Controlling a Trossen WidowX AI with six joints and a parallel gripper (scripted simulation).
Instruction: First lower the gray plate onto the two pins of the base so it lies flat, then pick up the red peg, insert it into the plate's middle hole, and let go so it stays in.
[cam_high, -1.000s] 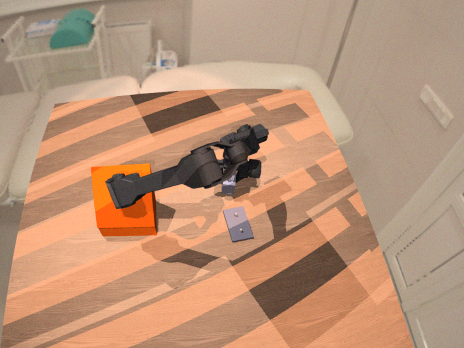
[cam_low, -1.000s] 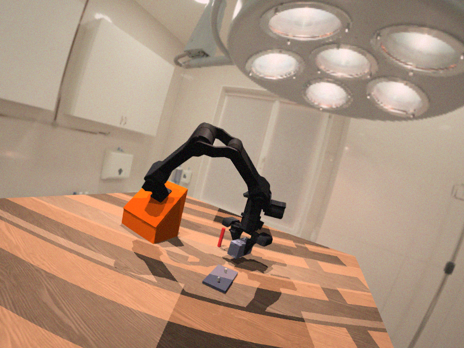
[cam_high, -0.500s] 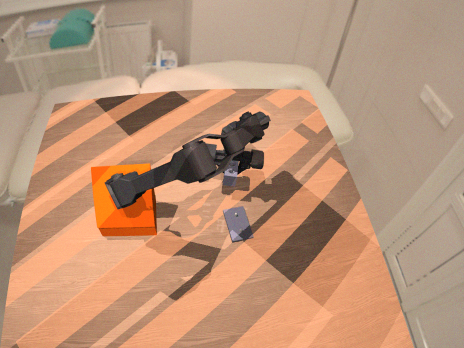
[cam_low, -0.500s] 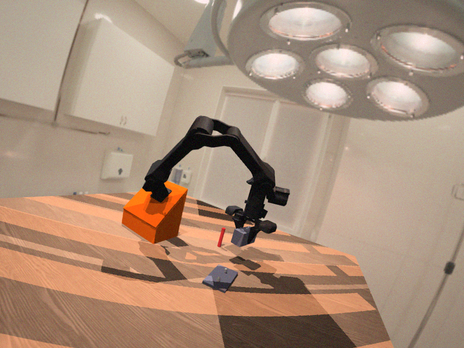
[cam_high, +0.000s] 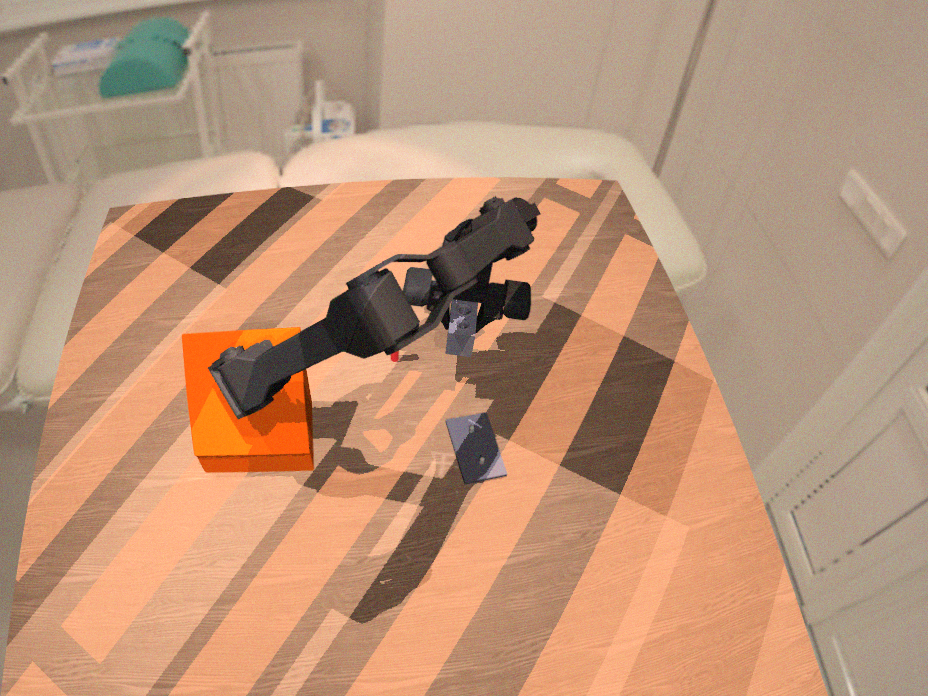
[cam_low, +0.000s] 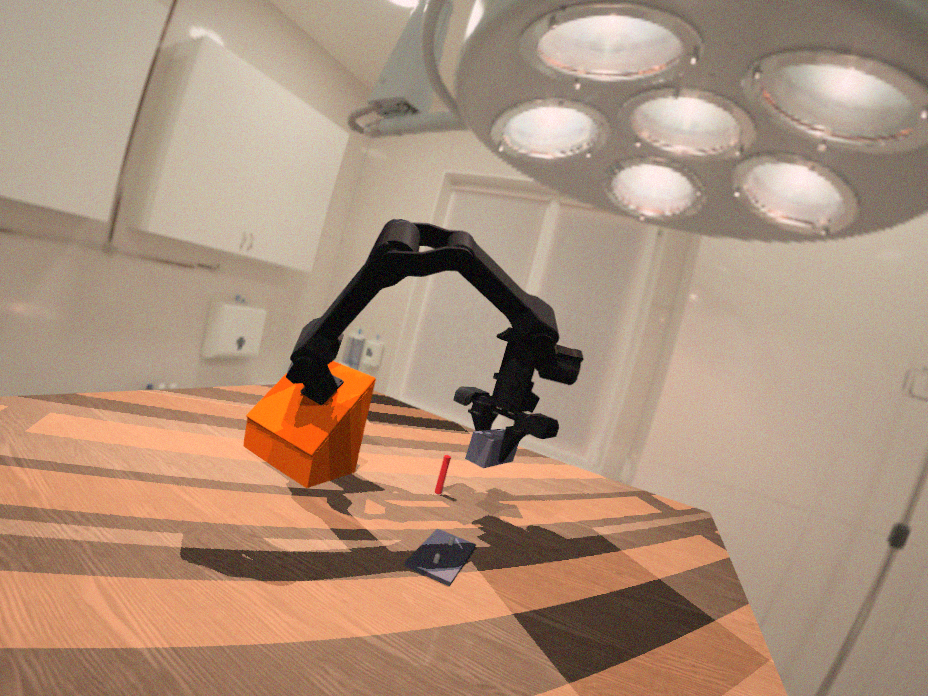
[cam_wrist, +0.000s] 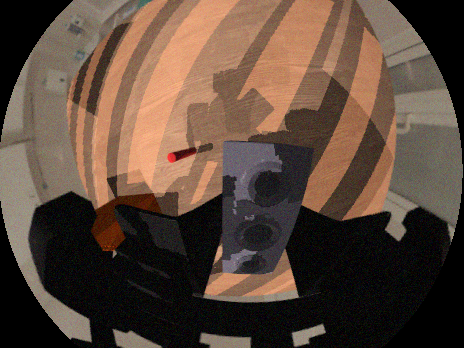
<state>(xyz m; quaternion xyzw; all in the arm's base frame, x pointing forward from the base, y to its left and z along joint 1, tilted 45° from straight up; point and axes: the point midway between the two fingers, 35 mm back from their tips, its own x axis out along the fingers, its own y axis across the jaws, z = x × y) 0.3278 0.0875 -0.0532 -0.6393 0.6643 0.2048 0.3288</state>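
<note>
My gripper tip is now 140 mm to the left of the base, 120 mm above it and 20 mm short of it. The rest, counted from my gripper tip: gray plate (30 mm above); then red peg (100 mm behind, 90 mm below, 40 mm to the left).
</note>
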